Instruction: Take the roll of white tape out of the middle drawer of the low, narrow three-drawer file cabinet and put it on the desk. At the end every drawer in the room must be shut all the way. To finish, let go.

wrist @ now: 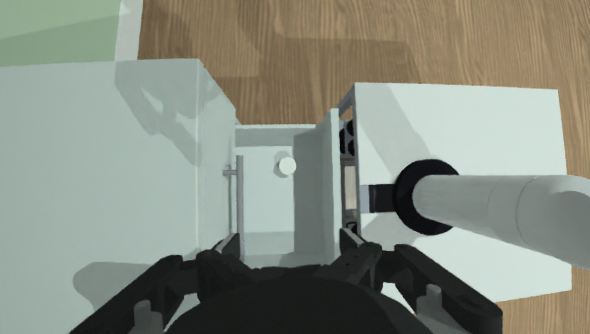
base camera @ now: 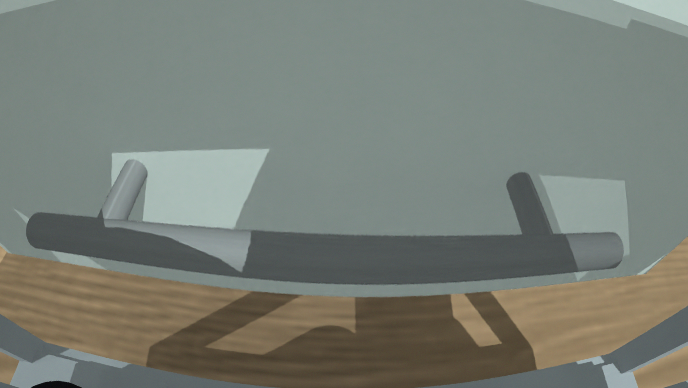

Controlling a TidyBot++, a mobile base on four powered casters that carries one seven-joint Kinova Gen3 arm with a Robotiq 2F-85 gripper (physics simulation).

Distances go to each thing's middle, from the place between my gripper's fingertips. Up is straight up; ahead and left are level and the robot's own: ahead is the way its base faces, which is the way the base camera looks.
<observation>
The drawer (base camera: 327,155) lies 11 cm ahead of my hand, 1 cm to the right of it and 32 cm below it.
</observation>
